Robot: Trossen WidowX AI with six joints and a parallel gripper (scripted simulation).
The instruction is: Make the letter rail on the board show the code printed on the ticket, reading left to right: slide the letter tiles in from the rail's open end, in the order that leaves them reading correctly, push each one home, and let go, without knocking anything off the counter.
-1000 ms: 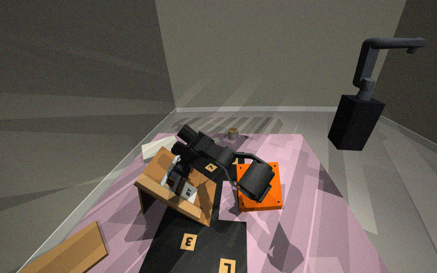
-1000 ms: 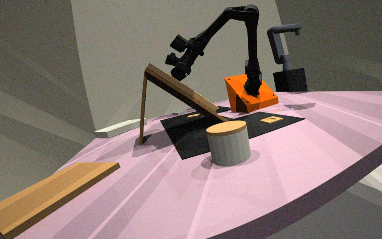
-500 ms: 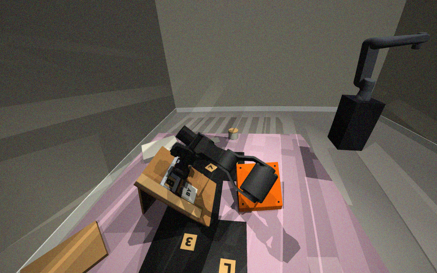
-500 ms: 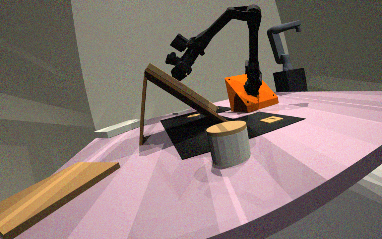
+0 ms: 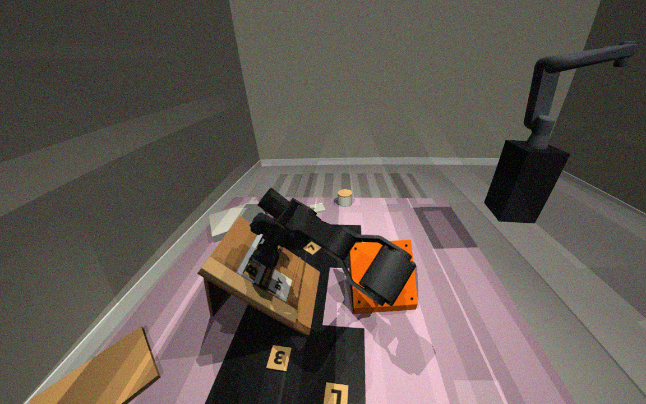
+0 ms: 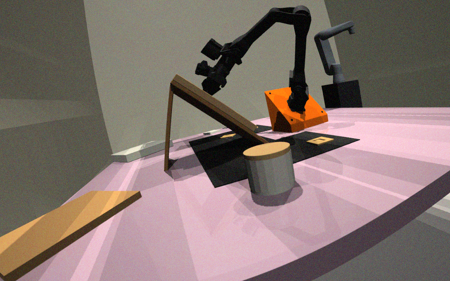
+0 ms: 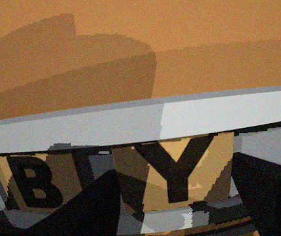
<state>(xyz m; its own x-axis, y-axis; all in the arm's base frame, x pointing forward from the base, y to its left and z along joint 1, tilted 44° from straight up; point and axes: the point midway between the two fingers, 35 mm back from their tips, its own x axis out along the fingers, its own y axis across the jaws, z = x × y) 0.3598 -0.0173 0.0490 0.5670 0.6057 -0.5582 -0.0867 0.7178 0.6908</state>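
My gripper tip is right at the y tile. The rest, counted from my gripper tip: black mat 17 cm behind, 1 cm to the right, 18 cm below; b tile 1 cm behind, 7 cm to the left; white ticket 7 cm behind, 5 cm to the left, 7 cm below.
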